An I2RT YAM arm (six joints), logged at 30 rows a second.
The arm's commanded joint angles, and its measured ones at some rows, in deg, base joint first. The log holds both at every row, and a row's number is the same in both.
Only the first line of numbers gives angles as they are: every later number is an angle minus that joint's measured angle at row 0.
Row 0, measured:
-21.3 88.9 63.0 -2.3 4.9 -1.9
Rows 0 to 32, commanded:
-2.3 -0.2 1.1 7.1 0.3 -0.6
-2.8 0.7 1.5 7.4 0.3 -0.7
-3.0 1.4 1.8 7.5 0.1 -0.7
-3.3 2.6 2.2 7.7 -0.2 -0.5
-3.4 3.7 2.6 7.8 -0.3 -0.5
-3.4 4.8 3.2 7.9 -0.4 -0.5
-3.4 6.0 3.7 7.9 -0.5 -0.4
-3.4 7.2 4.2 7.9 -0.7 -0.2
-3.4 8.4 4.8 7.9 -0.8 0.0
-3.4 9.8 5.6 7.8 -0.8 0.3
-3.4 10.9 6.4 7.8 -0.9 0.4
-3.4 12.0 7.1 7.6 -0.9 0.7
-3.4 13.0 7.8 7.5 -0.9 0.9
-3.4 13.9 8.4 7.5 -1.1 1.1
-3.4 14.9 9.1 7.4 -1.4 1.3
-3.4 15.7 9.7 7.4 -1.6 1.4
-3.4 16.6 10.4 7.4 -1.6 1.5
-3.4 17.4 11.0 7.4 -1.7 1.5
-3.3 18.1 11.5 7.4 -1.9 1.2
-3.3 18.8 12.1 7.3 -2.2 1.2
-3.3 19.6 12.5 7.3 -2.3 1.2
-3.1 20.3 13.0 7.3 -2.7 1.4
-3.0 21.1 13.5 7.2 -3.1 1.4
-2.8 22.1 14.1 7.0 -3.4 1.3
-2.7 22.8 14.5 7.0 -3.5 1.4
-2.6 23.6 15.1 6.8 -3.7 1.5
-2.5 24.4 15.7 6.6 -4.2 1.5
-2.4 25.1 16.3 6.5 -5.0 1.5
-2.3 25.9 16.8 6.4 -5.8 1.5
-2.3 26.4 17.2 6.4 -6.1 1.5
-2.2 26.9 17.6 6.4 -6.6 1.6
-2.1 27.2 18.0 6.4 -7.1 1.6
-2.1 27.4 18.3 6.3 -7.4 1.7
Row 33, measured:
-2.6 27.6 15.2 4.5 -5.0 1.6
